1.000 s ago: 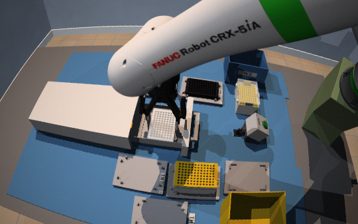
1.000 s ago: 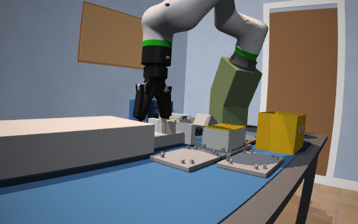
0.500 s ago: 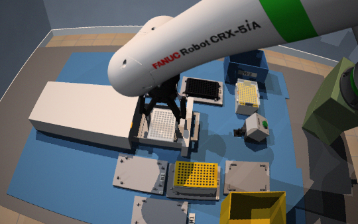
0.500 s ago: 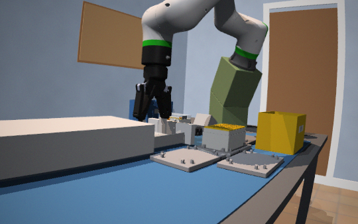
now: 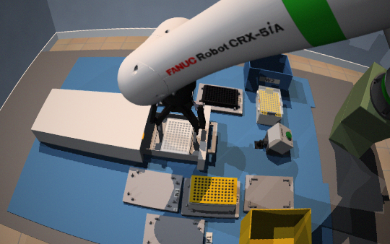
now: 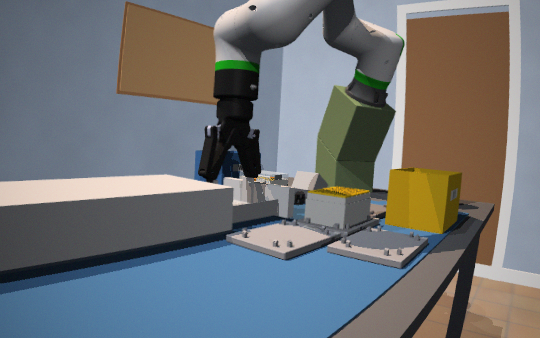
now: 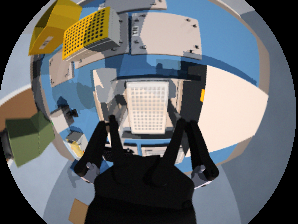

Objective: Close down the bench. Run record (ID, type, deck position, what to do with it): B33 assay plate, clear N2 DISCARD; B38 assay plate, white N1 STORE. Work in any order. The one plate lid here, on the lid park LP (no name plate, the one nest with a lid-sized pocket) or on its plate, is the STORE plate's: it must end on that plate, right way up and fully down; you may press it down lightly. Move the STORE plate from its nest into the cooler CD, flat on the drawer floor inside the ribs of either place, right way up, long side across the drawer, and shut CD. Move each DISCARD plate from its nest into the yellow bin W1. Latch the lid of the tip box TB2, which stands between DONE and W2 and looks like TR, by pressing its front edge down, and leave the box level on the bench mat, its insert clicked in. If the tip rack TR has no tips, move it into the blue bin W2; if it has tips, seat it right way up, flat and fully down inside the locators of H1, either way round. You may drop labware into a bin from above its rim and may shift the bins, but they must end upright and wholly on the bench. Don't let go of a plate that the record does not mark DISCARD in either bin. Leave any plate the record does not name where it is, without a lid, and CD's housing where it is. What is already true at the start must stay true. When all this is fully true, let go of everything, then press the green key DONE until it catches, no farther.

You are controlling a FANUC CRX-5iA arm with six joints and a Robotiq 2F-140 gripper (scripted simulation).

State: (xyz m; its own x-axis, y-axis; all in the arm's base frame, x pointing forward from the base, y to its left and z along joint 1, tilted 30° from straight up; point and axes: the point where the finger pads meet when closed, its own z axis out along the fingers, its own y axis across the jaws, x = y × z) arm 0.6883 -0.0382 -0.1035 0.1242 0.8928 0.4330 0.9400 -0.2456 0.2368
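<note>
Right now the cooler drawer is 4 cm ahead of my hand and 2 cm below it. Also, from my hand: cooler CD (17 cm ahead, 2 cm to the right, 1 cm below); clear plate (20 cm to the right, 3 cm ahead, 2 cm below); tip rack TR (20 cm to the left, 10 cm behind, 1 cm above).
</note>
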